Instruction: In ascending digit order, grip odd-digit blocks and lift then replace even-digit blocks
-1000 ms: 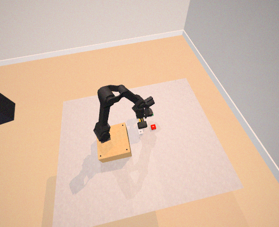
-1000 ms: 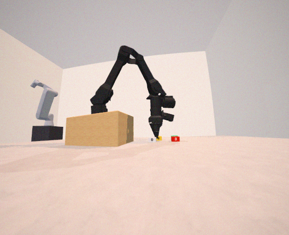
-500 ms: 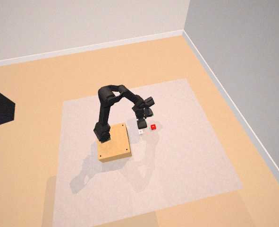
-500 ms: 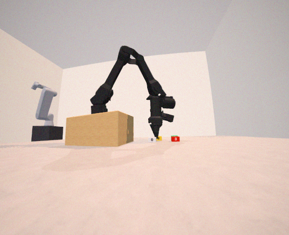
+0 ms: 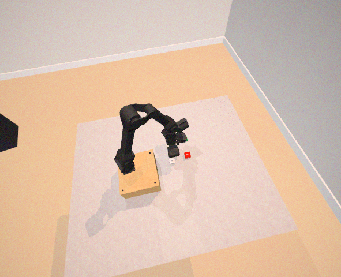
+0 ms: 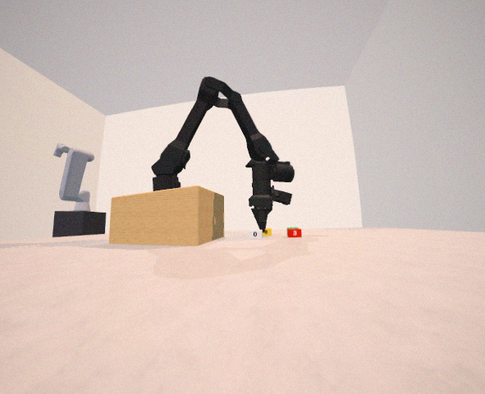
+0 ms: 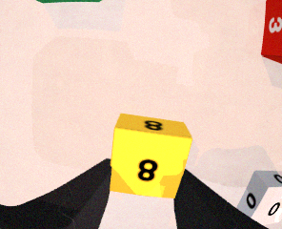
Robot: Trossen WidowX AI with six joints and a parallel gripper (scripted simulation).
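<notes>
Now: gripper tip 10 mm short of the yellow block. Also, from my gripper tip: green block (100 mm ahead, 30 mm to the left); then white block (30 mm behind, 80 mm to the right); then red block (70 mm ahead, 80 mm to the right).
</notes>
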